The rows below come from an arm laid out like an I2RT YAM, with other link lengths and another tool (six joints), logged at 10 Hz.
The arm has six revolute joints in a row. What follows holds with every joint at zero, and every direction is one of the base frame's. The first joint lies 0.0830 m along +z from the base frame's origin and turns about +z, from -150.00 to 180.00 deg. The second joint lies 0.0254 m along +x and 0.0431 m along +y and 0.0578 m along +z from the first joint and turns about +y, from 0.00 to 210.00 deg. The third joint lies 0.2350 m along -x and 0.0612 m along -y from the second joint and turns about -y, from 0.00 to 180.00 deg. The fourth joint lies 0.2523 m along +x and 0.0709 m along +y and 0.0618 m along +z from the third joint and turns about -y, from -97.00 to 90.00 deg. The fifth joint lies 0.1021 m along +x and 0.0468 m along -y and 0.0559 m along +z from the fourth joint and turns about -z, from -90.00 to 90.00 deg. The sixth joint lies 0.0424 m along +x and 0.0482 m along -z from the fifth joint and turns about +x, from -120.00 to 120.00 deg. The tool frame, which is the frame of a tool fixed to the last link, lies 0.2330 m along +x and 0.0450 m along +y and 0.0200 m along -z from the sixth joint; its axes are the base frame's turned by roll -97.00, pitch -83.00 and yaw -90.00 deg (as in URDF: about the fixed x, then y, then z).
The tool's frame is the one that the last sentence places.
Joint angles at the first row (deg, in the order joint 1, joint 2, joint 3, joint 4, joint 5, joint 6):
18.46 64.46 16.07 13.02 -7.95 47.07
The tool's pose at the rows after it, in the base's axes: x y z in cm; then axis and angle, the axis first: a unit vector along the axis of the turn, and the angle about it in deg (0 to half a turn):
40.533 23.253 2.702 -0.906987 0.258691 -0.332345 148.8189
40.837 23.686 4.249 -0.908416 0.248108 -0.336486 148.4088
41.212 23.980 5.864 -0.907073 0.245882 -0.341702 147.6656
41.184 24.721 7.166 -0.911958 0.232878 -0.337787 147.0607
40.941 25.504 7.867 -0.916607 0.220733 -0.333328 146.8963
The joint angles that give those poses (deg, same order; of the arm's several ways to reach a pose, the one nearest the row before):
18.50 63.20 18.56 9.51 -8.50 45.91
18.46 61.98 21.09 6.29 -9.19 44.94
18.46 60.79 23.09 4.03 -9.54 44.97
18.52 60.65 26.16 0.66 -10.92 44.07
19.22 60.84 28.40 -1.78 -11.43 43.42

